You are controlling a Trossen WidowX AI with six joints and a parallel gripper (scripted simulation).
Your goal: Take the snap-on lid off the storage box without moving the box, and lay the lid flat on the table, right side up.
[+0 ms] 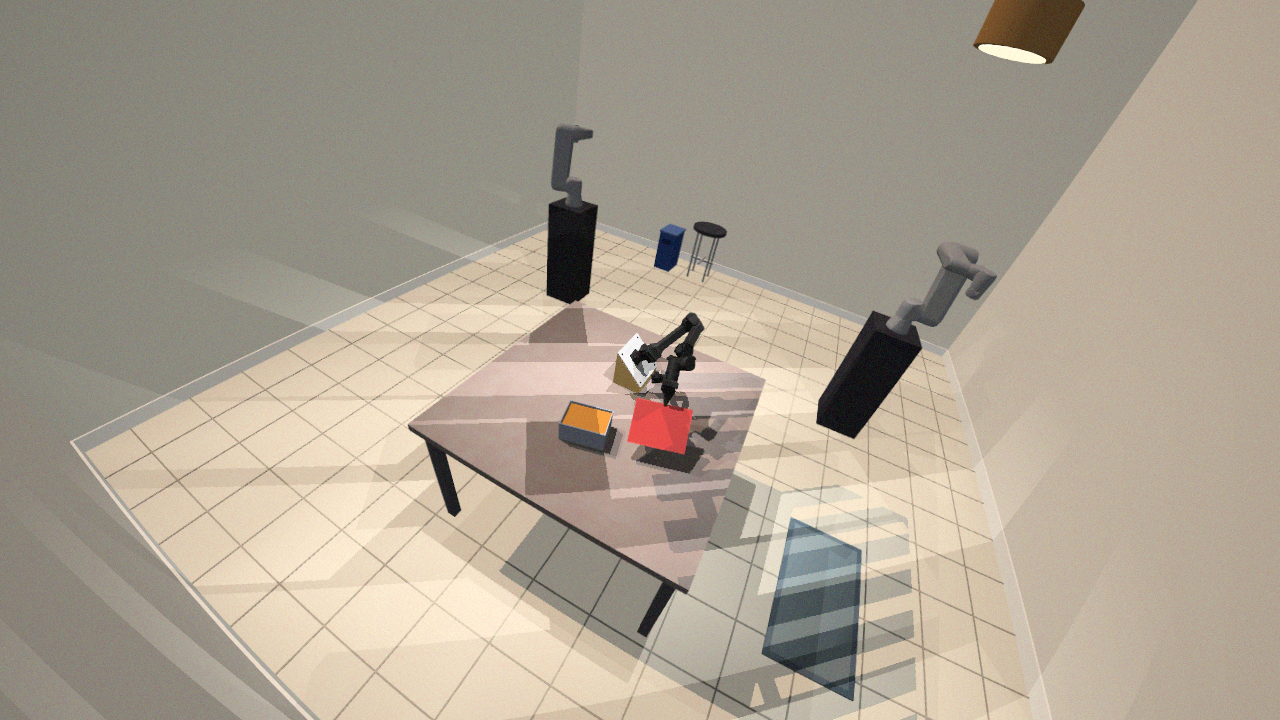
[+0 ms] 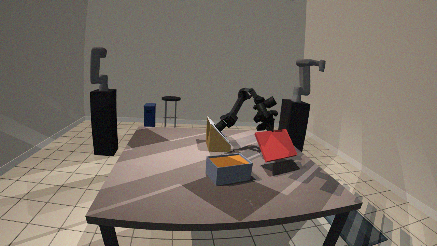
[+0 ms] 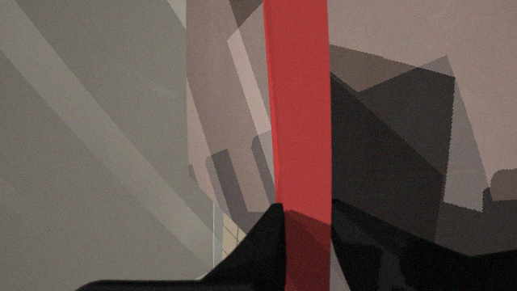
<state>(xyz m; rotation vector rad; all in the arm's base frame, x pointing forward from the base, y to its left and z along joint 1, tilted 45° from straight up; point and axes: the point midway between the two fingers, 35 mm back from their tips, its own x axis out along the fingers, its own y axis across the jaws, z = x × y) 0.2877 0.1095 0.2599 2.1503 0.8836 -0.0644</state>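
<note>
Now: the snap-on lid 6 cm ahead of my gripper tip, 5 cm below it and 2 cm to the left of it. Round my gripper tip: storage box: 28 cm to the right, 16 cm below, 14 cm ahead.
</note>
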